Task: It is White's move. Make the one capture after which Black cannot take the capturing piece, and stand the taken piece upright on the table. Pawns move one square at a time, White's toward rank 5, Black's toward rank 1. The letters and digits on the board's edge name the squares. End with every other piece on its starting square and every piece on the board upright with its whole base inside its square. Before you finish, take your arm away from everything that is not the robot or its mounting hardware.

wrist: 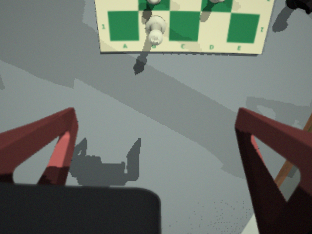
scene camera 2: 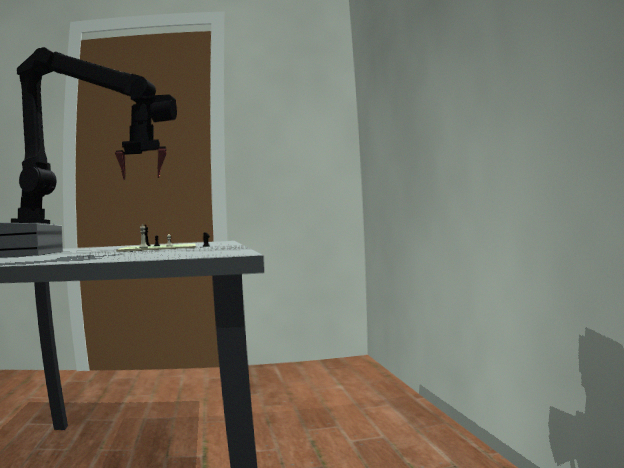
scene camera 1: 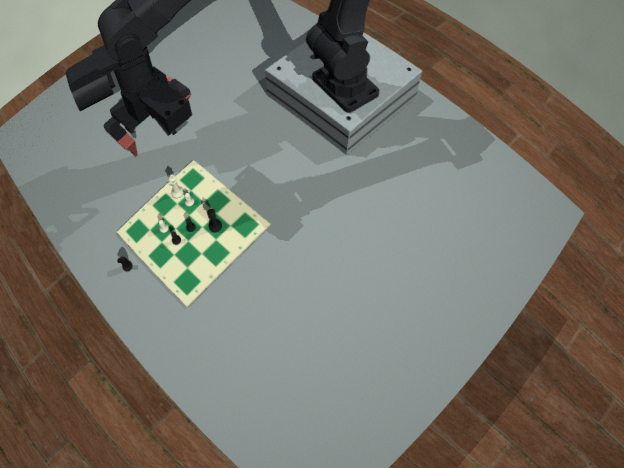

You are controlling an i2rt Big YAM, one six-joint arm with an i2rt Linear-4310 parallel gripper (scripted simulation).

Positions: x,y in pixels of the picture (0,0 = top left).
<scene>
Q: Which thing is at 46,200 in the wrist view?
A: The gripper.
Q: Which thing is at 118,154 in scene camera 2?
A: The gripper.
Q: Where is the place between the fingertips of the gripper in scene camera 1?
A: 155,136
</scene>
